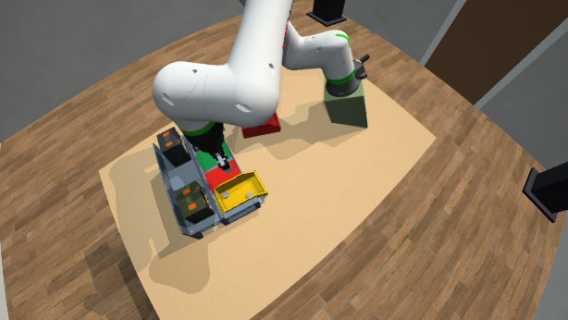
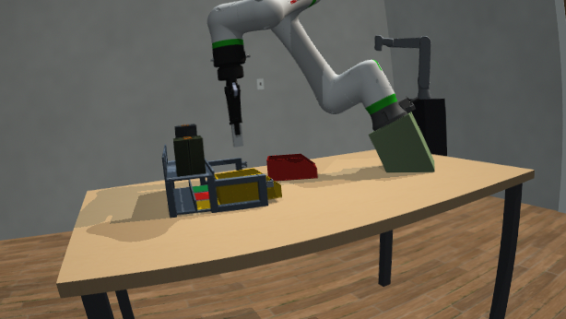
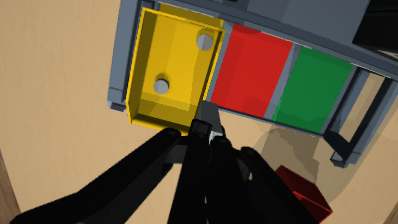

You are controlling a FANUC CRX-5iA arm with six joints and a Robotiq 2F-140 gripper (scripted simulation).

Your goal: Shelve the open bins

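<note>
My hand is 50 mm to the right of the yellow bin and 140 mm above it. From my hand the other things lie so: red bin 240 mm behind, 190 mm to the right, 150 mm below.
</note>
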